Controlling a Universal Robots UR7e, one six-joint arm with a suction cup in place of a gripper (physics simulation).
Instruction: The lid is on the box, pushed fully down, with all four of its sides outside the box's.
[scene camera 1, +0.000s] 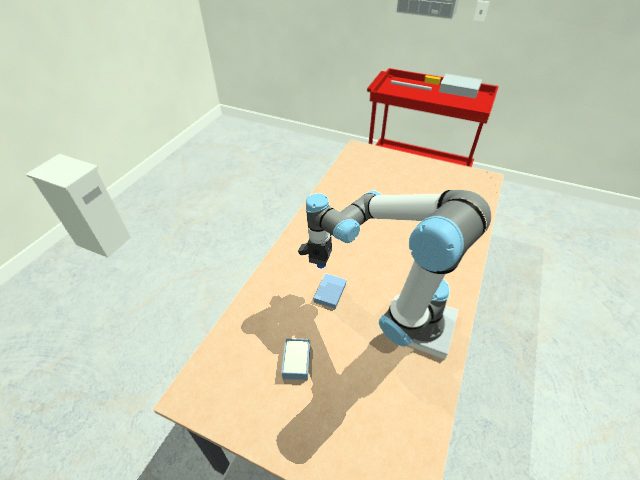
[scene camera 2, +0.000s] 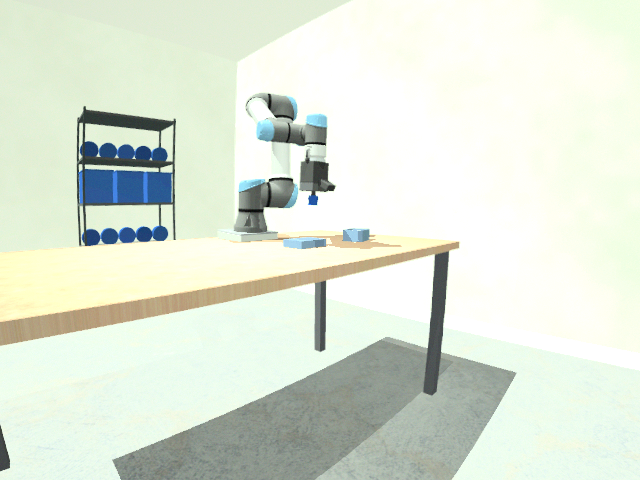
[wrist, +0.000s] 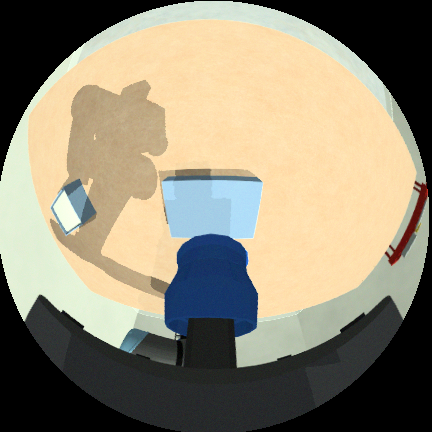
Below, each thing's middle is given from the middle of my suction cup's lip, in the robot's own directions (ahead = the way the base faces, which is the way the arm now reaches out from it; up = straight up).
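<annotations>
Measured from my suction cup, the blue lid (scene camera 1: 331, 288) sits 150 mm below it and 40 mm behind it.
</annotations>
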